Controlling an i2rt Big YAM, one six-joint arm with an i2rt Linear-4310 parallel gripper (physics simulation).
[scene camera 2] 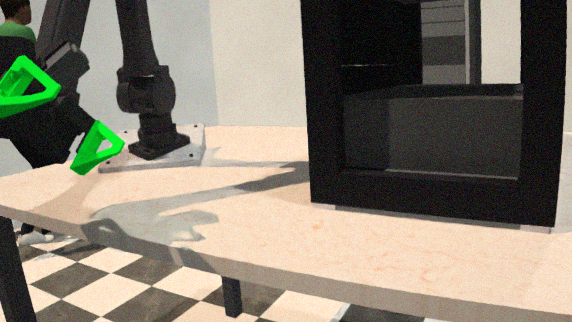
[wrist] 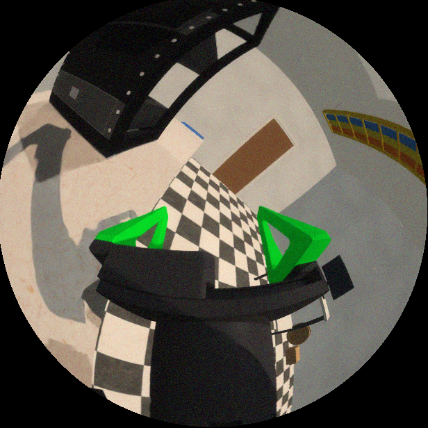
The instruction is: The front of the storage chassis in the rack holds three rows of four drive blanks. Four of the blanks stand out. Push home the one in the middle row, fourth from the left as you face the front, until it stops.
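Where they show: gripper, fingertip midpoint: point(scene camera 2: 91, 122); arm's base, link origin: point(scene camera 2: 159, 147).
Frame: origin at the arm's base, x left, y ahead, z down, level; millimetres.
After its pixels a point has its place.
Observation:
The black rack point(scene camera 2: 540, 150) @(x -71, y 755, z -57 mm) point(wrist: 80, 120) stands on the table, at the right in the scene view and at the upper left in the wrist view. A dark grey boxy unit point(scene camera 2: 440, 135) @(x -50, y 640, z -63 mm) shows low inside it through the side opening. In the wrist view a dark panel point(wrist: 92, 100) with a small light square shows low on the rack. I cannot make out the rows of drive blanks or the fourth blank of the middle row in either view. My gripper point(scene camera 2: 91, 117) @(x -344, y 392, z -112 mm) point(wrist: 212, 211) is open and empty, its green fingers wide apart, well to the left of the rack in the scene view.
The arm's base plate point(scene camera 2: 195, 150) @(x 35, y 83, z 8 mm) sits on the pale table point(scene camera 2: 350, 255) @(x -209, y 604, z 33 mm) point(wrist: 115, 185), left of the rack. A checkered floor point(scene camera 2: 115, 265) point(wrist: 230, 225) lies beyond the table's edge. A person point(scene camera 2: 17, 22) stands behind the arm. A brown door-like panel point(wrist: 255, 155) shows on the far wall.

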